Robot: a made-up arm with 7 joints. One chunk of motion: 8 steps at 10 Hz.
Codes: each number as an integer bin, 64 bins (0 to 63) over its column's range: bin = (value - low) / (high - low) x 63, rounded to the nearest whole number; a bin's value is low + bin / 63 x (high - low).
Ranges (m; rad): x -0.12..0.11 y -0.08..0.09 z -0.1..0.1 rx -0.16..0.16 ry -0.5..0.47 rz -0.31..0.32
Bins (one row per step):
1: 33 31 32 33 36 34
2: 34 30 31 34 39 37
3: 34 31 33 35 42 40
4: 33 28 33 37 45 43
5: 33 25 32 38 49 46
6: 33 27 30 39 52 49
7: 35 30 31 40 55 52
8: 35 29 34 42 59 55
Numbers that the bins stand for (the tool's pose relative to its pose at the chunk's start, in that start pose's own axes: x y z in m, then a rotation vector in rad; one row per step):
1: 0.0005 0.0037 0.0016 0.0076 0.0543 0.0300
2: 0.0041 0.0010 -0.0016 0.0127 0.1005 0.0600
3: 0.0041 0.0037 0.0048 0.0178 0.1467 0.0900
4: 0.0005 -0.0044 0.0048 0.0279 0.1929 0.1200
5: 0.0005 -0.0125 0.0016 0.0330 0.2544 0.1500
6: 0.0005 -0.0071 -0.0048 0.0381 0.3006 0.1800
7: 0.0078 0.0010 -0.0016 0.0432 0.3468 0.2100
8: 0.0078 -0.0017 0.0079 0.0533 0.4084 0.2400

